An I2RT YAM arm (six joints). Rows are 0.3 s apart.
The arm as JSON. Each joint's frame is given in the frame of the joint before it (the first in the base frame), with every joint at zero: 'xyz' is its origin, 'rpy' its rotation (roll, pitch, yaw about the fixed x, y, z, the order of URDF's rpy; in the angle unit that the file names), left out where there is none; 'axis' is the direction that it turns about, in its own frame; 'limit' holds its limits. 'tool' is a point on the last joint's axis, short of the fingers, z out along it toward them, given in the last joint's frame.
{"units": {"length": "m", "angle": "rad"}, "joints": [
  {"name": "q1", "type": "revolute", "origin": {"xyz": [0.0, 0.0, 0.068]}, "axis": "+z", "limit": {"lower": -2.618, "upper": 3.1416}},
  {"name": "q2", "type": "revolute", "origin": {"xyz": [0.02, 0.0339, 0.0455]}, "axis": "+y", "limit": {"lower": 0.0, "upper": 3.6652}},
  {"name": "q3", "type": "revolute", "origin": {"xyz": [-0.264, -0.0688, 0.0]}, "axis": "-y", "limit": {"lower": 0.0, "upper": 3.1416}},
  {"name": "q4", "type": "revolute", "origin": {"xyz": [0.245, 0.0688, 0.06]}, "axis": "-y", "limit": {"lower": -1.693, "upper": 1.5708}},
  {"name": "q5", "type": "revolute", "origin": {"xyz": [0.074, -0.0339, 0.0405]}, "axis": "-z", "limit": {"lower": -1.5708, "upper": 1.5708}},
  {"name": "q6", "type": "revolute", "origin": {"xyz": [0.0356, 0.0, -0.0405]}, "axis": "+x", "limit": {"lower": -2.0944, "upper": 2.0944}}
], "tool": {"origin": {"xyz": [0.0, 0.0, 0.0], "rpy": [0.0, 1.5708, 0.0]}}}
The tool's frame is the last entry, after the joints.
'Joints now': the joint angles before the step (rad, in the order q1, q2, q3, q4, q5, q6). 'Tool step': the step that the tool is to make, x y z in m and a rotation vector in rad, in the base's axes. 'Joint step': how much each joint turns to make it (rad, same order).
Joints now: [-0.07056, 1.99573, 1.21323, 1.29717, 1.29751, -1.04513]
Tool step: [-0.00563, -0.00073, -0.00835, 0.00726, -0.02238, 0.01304]
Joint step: [-0.00296, -0.01039, -0.04433, 0.00173, -0.00983, 0.05618]
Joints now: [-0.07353, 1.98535, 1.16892, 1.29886, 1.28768, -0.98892]
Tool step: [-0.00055, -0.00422, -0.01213, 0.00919, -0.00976, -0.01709]
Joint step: [-0.01005, 0.02428, -0.01655, 0.03024, 0.01081, 0.02038]
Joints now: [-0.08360, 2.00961, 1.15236, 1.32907, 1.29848, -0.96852]
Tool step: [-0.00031, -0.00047, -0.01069, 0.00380, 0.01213, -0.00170]
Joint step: [-0.00116, 0.01796, -0.01690, 0.01442, 0.00172, 0.00834]
